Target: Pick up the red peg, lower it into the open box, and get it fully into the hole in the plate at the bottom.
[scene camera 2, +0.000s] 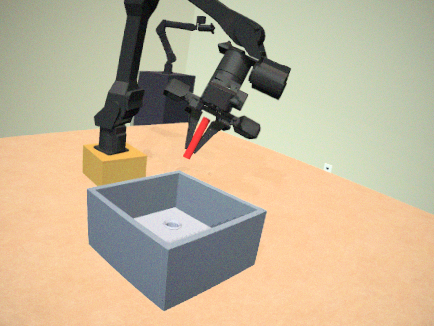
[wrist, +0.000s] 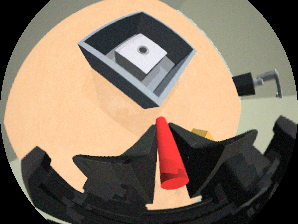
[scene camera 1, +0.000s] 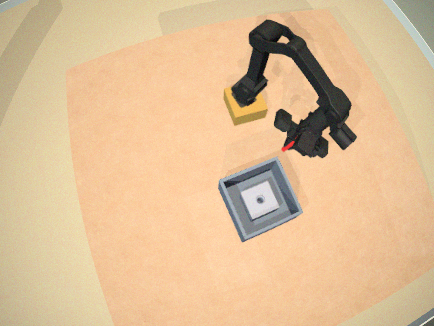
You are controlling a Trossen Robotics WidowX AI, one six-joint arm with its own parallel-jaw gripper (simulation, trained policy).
Labels:
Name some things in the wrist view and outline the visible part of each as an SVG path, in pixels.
My gripper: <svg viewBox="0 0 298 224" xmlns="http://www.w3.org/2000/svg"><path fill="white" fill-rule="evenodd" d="M298 124L285 119L285 116L279 116L274 121L274 137L270 140L270 145L267 145L265 155L262 155L253 145L255 137L258 137L258 131L255 129L227 140L214 141L186 131L178 124L168 123L181 160L184 161L182 164L188 173L189 183L185 186L189 197L202 196L200 202L180 208L148 209L146 206L153 205L156 190L156 124L142 133L137 143L120 156L74 155L72 161L78 171L88 177L82 185L84 193L72 188L72 185L51 167L51 157L37 145L20 160L23 168L21 177L35 208L69 224L249 224L273 196L285 175L293 153Z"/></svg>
A red peg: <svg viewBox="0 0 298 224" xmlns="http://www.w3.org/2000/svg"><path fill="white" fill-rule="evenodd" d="M160 116L156 119L161 188L168 190L182 188L182 186L189 183L188 173L185 171L185 165L182 164L184 161L181 160L177 144L174 143L174 137L168 127L168 121L166 121L165 117Z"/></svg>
A grey box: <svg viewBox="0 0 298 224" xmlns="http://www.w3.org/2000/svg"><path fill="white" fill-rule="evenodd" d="M78 41L78 48L81 49L90 67L144 109L161 107L197 51L185 37L146 11L132 12L116 20L110 20ZM138 34L148 37L168 52L162 57L161 63L158 63L141 81L130 75L130 72L120 64L114 63L114 49Z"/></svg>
A pale plate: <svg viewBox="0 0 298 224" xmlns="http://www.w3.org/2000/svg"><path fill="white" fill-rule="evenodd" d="M138 34L120 45L117 49L114 49L114 55L116 55L114 56L114 59L116 59L114 63L120 64L122 68L130 72L130 75L136 76L138 81L145 79L148 73L153 71L153 68L158 63L161 63L162 57L165 57L168 52L165 52L160 45L153 43L148 37Z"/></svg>

